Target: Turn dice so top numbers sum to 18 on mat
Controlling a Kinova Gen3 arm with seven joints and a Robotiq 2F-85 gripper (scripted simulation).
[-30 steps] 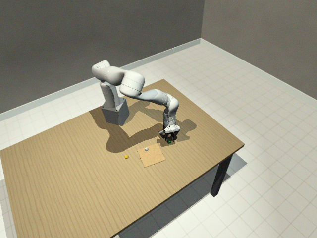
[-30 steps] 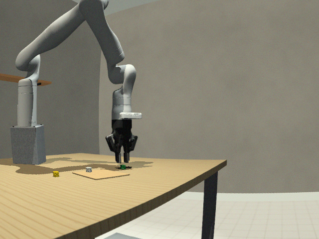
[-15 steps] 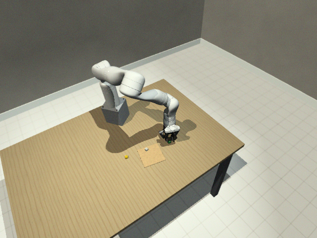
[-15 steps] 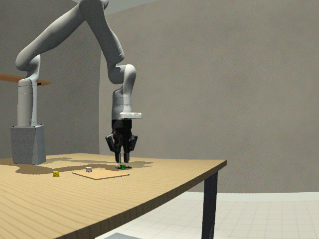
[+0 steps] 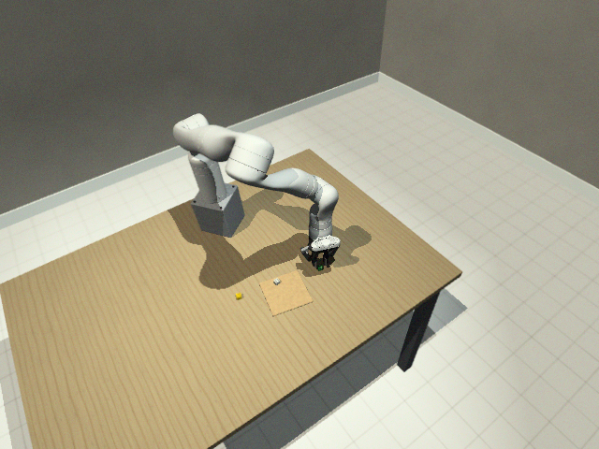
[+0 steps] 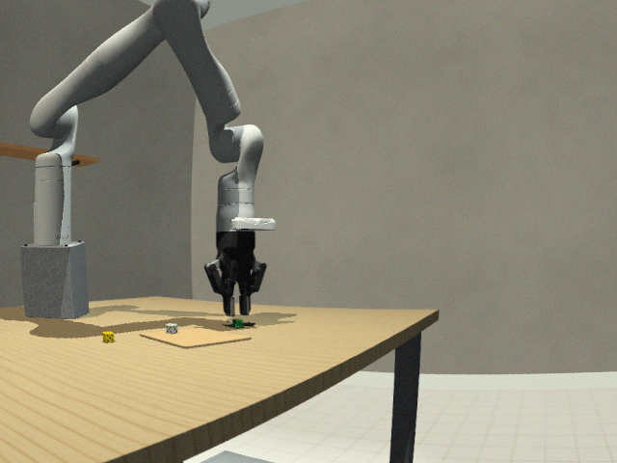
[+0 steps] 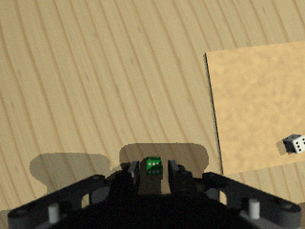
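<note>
Right now the green die is 30 mm below my hand. From my hand the other things lie so: yellow die 60 mm behind, 290 mm to the right, 30 mm below; then white die 40 mm behind, 160 mm to the right, 30 mm below; then tan mat 10 mm ahead, 150 mm to the right, 40 mm below.
</note>
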